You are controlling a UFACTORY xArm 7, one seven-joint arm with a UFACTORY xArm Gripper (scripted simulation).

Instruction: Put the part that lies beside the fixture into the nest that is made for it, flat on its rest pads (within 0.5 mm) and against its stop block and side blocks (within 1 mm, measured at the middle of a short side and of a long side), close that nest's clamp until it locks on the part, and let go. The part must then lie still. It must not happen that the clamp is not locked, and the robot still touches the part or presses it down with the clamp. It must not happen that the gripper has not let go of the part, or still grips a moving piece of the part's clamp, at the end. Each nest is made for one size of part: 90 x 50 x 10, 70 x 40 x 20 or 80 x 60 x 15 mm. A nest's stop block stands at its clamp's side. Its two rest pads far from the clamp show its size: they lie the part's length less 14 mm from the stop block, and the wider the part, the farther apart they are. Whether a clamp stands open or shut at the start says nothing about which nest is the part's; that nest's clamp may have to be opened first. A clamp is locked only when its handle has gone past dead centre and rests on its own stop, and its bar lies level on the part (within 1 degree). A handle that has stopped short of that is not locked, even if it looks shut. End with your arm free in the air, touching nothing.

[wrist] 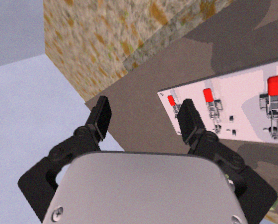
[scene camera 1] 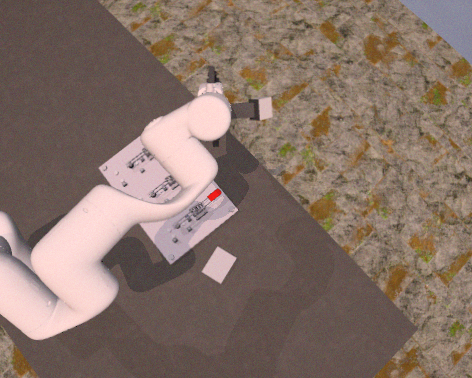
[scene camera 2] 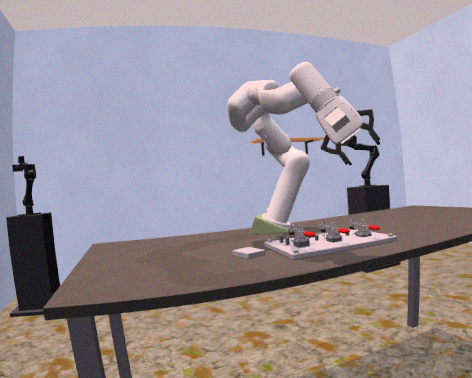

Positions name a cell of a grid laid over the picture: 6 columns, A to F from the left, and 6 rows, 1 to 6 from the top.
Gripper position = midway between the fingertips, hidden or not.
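Labels:
I can see my gripper in scene camera 1 (C2) and in scene camera 2 (E3), and my gripper is there in the wrist view (D3) as well.

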